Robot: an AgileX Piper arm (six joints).
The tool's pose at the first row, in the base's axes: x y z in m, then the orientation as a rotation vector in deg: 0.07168, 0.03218, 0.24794, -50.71, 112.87, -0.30
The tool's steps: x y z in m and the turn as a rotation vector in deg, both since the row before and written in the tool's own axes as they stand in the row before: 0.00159, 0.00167, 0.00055, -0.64, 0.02, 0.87; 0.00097, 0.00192, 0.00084, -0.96, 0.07, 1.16; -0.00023, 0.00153, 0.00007, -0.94, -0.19, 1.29; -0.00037, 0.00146, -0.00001, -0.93, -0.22, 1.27; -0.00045, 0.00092, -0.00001, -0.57, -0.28, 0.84; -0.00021, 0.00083, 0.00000, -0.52, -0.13, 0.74; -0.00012, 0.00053, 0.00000, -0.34, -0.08, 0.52
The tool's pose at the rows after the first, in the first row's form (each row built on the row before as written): 0.07066, 0.03267, 0.24586, -50.27, 113.37, 0.82; 0.06988, 0.03383, 0.24402, -49.75, 114.08, 2.41; 0.06910, 0.03513, 0.24370, -49.03, 114.59, 4.17; 0.06835, 0.03643, 0.24359, -48.31, 115.05, 5.92; 0.06794, 0.03736, 0.24372, -47.77, 115.21, 7.09; 0.06751, 0.03810, 0.24369, -47.33, 115.46, 8.09; 0.06723, 0.03857, 0.24367, -47.01, 115.64, 8.76
